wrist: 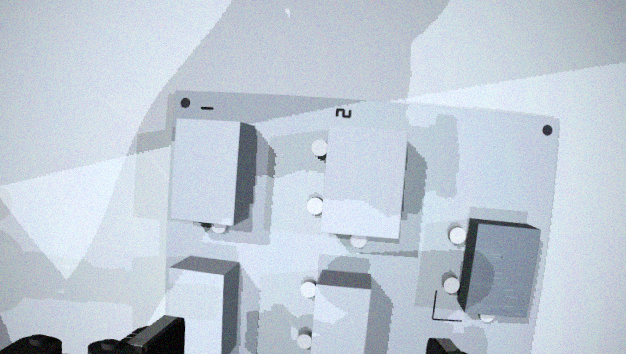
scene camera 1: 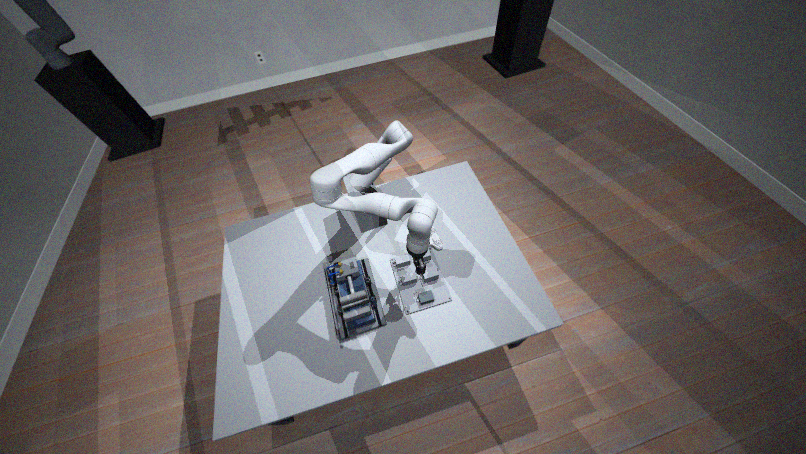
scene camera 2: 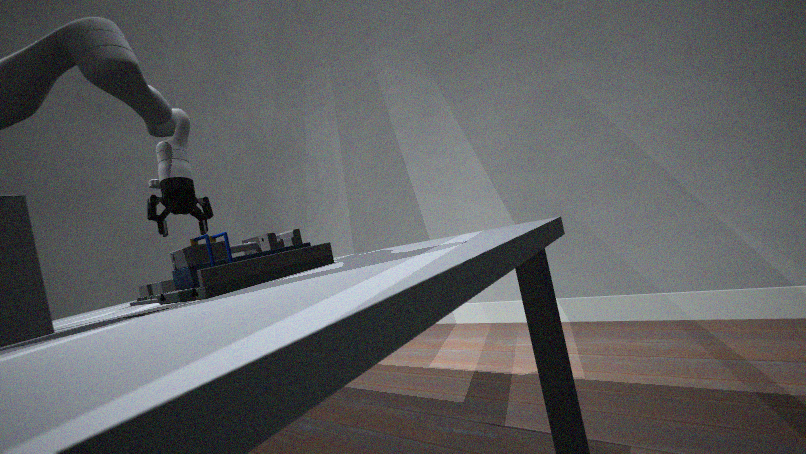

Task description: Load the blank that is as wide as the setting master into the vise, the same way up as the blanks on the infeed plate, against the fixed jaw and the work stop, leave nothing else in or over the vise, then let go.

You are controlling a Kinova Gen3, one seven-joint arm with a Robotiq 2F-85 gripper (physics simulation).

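Where they show: gripper, between the fingertips: [scene camera 1: 414, 261] [scene camera 2: 185, 235]; arm's base, origin of its link: [scene camera 1: 357, 184].
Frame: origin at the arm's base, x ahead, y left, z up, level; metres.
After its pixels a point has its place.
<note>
My gripper [scene camera 1: 420, 276] [scene camera 2: 183, 232] {x 0.439, y 0.093, z -0.031 m} [wrist: 305, 345] {x 0.439, y 0.093, z -0.031 m} is open and empty, high above the infeed plate [scene camera 1: 411, 305] {x 0.547, y 0.029, z -0.171 m} [wrist: 500, 160] {x 0.546, y 0.160, z -0.171 m}. In the wrist view, light grey blanks stand on the plate: one [wrist: 205, 170] {x 0.368, y 0.155, z -0.135 m} by mark 1, a wider-looking one [wrist: 365, 180] {x 0.459, y 0.149, z -0.135 m} by mark 2, and two narrower-looking ones [wrist: 197, 310] {x 0.359, y 0.070, z -0.135 m} [wrist: 345, 320] {x 0.449, y 0.068, z -0.135 m} below them. A darker blue-grey block [scene camera 1: 425, 296] {x 0.543, y 0.092, z -0.146 m} [wrist: 505, 270] {x 0.544, y 0.095, z -0.146 m} stands at the right by an L mark; whether it is the setting master I cannot tell. The vise [scene camera 1: 356, 311] {x 0.520, y -0.173, z -0.083 m} [scene camera 2: 265, 270] {x 0.387, y -0.266, z -0.157 m} stands beside the plate; what lies between its jaws is unclear.
White round pins [wrist: 315, 205] {x 0.429, y 0.132, z -0.163 m} stand beside the blanks. A blue bracket [scene camera 1: 332, 274] {x 0.346, y -0.220, z -0.071 m} [scene camera 2: 227, 248] {x 0.340, y -0.235, z -0.101 m} with yellow parts rises at one end of the vise. A small white object [scene camera 1: 435, 240] lies behind the plate. The table [scene camera 1: 270, 366] {x 0.561, y -0.542, z -0.179 m} has its edge beyond the vise and plate.
</note>
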